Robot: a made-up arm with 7 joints.
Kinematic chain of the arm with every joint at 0, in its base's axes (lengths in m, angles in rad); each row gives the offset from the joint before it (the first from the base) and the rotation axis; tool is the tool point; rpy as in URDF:
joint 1: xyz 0 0 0.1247 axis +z
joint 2: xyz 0 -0.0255 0.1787 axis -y
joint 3: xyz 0 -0.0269 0.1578 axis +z
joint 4: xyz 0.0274 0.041 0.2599 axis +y
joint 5: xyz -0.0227 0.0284 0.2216 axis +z
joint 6: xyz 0 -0.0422 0.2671 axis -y
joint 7: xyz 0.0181 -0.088 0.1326 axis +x
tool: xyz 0 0 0 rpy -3.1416 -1.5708 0
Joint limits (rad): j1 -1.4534..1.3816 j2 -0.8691..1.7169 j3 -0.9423..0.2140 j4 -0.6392..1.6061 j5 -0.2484..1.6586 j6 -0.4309..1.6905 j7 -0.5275..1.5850
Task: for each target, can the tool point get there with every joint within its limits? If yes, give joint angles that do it. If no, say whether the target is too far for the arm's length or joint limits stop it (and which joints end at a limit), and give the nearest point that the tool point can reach.
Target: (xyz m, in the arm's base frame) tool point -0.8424 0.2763 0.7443
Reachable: yes | joints -0.4712 1.0506 -0.6633 -0.0553 0.9242 1.1294 -0.0552
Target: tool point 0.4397 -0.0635 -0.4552
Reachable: no: joint limits stop it (at a limit: joint 2, joint 4, joint 6) | nearest point 0.6074 -0.0877 -0.0021 | short by 0.484 m
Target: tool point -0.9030 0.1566 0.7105
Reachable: yes | joints -0.3348 1.0448 0.0541 -0.1638 0.5226 0.9233 1.3053
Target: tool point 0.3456 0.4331 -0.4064
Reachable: no: joint limits stop it (at a limit: joint 2, joint 4) | nearest point 0.3913 0.4904 -0.0052 | short by 0.408 m
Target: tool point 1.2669 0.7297 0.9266
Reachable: no: too far | nearest point 0.8197 0.4721 0.7545 | short by 0.544 m
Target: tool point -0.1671 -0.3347 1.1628
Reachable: yes | joints 0.6229 0.1821 0.0829 -0.4418 1.0200 1.4005 0.7884
